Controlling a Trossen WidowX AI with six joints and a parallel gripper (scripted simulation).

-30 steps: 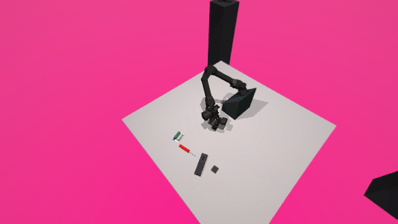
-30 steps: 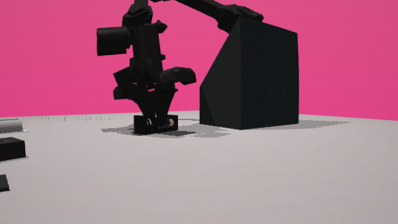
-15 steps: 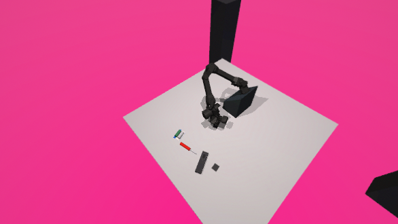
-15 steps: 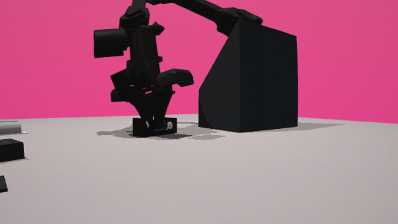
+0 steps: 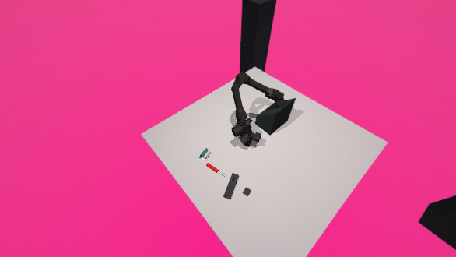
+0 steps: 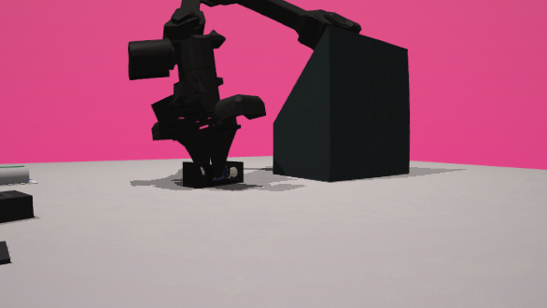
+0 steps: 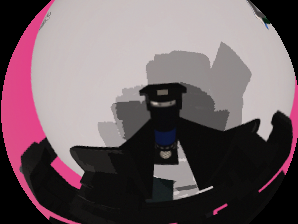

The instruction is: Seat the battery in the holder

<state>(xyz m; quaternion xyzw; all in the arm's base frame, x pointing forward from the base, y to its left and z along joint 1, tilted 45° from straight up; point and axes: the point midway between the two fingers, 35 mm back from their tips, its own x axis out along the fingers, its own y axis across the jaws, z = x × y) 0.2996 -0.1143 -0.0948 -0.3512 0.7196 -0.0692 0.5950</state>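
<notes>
Right now my gripper tip is 10 mm below the battery. Also, from my gripper tip: long dark box: 310 mm ahead, 180 mm to the left, 10 mm above; then red screwdriver: 330 mm ahead, 40 mm to the left; then small dark square: 260 mm ahead, 260 mm to the left, 10 mm below.
</notes>
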